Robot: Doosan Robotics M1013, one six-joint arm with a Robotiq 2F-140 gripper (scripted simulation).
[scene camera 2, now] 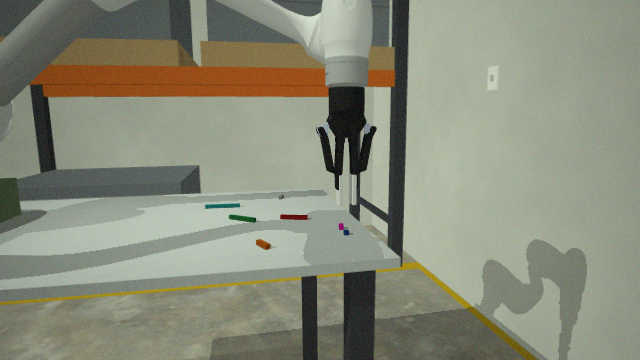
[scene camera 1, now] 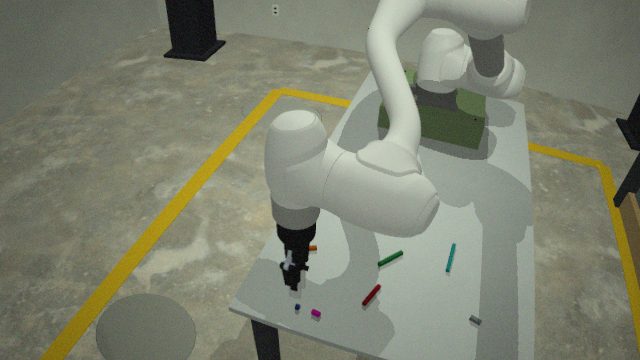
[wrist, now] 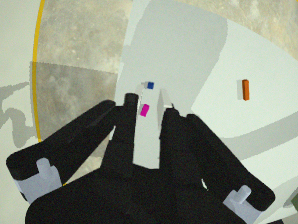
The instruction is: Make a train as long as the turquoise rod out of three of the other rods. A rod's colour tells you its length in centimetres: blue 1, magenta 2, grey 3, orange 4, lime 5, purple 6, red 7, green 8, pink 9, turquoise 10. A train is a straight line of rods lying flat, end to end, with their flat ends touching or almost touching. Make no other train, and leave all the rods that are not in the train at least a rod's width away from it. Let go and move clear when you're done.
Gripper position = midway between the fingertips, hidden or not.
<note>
In view: the gripper [scene camera 2: 346,204].
The gripper is seen too in scene camera 1 [scene camera 1: 297,291] and in the wrist view [wrist: 150,96].
</note>
